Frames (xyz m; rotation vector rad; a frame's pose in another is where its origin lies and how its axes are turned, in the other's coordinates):
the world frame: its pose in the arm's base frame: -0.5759 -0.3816 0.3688 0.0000 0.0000 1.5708
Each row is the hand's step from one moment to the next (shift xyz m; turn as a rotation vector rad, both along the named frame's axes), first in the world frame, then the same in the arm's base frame.
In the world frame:
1: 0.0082 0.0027 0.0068 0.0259 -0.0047 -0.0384
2: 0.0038 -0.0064 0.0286 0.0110 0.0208 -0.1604
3: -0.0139 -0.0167 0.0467 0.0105 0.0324 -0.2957
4: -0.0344 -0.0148 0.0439 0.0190 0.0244 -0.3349
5: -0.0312 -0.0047 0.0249 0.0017 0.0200 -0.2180
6: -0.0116 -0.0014 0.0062 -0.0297 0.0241 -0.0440
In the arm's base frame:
1: -0.0027 0.0082 0.0068 0.0047 0.0259 -0.0384
2: 0.0064 0.0038 0.0286 -0.0208 0.0110 -0.1604
3: 0.0167 -0.0139 0.0467 -0.0324 0.0105 -0.2957
4: 0.0148 -0.0344 0.0439 -0.0244 0.0190 -0.3349
5: 0.0047 -0.0312 0.0249 -0.0200 0.0017 -0.2180
6: 0.0014 -0.0116 0.0062 -0.0241 -0.0297 -0.0440

